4 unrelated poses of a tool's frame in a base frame.
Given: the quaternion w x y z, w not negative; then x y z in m.
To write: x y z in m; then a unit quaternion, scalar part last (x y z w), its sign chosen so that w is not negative. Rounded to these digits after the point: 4 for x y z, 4 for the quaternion.
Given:
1: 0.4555 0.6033 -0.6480 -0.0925 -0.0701 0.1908 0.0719
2: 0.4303 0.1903 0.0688 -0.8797 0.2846 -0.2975 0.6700
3: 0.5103 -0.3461 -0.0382 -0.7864 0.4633 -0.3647 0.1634
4: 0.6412 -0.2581 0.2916 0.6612 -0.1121 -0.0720 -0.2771
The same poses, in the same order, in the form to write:
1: -0.0701 0.1908 0.0719 0.6033 -0.6480 -0.0925 0.4555
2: 0.2846 -0.2975 0.6700 0.1903 0.0688 -0.8797 0.4303
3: 0.4633 -0.3647 0.1634 -0.3461 -0.0382 -0.7864 0.5103
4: -0.1121 -0.0720 -0.2771 -0.2581 0.2916 0.6612 0.6412
